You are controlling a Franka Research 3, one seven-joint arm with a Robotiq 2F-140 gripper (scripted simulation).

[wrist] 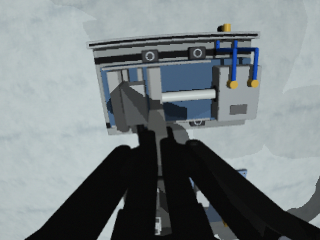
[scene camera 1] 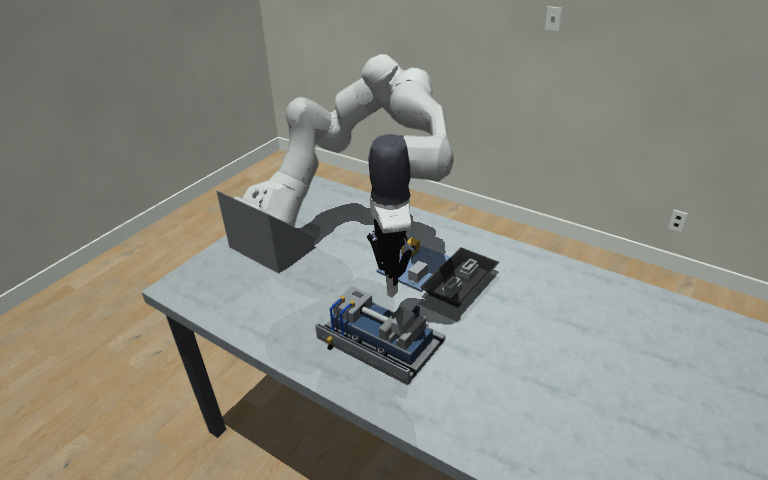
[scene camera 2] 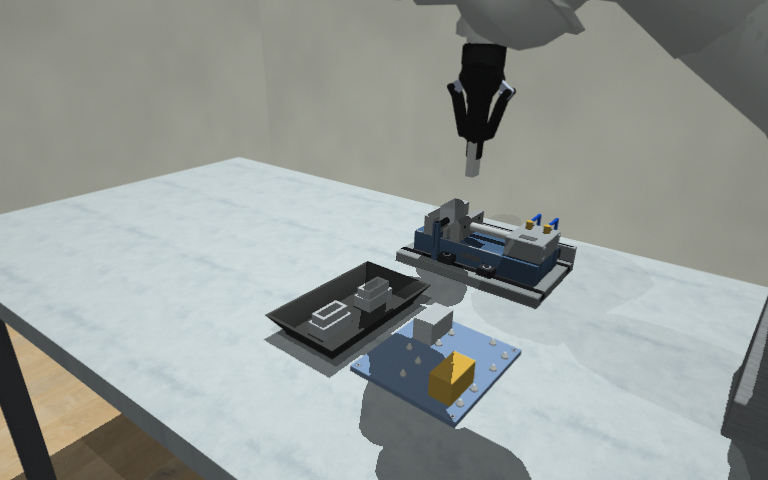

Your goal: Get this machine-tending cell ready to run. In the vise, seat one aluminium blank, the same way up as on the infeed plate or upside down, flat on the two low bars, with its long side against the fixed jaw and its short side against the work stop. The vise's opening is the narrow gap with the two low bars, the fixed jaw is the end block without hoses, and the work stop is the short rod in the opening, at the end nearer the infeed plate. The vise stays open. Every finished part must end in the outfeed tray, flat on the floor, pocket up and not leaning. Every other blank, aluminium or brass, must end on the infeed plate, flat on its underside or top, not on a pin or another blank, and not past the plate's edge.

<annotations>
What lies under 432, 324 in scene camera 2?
An aluminium blank.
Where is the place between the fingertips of my gripper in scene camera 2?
472, 175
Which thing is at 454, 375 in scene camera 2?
A brass blank.
</annotations>
